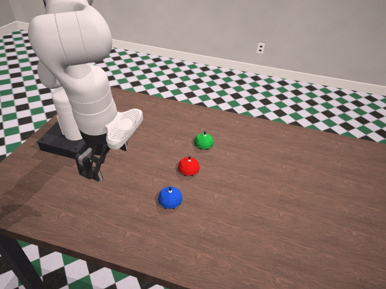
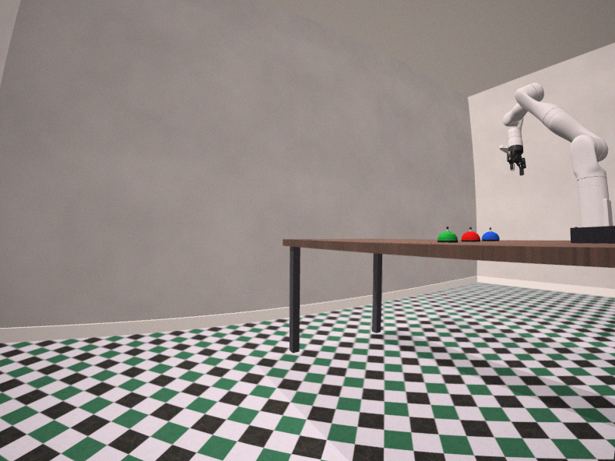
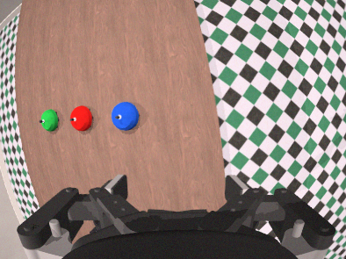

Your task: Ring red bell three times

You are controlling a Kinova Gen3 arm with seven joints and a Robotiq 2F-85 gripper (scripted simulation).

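Now: the red bell 60 mm ahead of my hand, 370 mm to the left of it and 320 mm below it. From my hand the other things lie so: green bell (70 mm ahead, 530 mm to the left, 320 mm below); blue bell (60 mm ahead, 200 mm to the left, 320 mm below).
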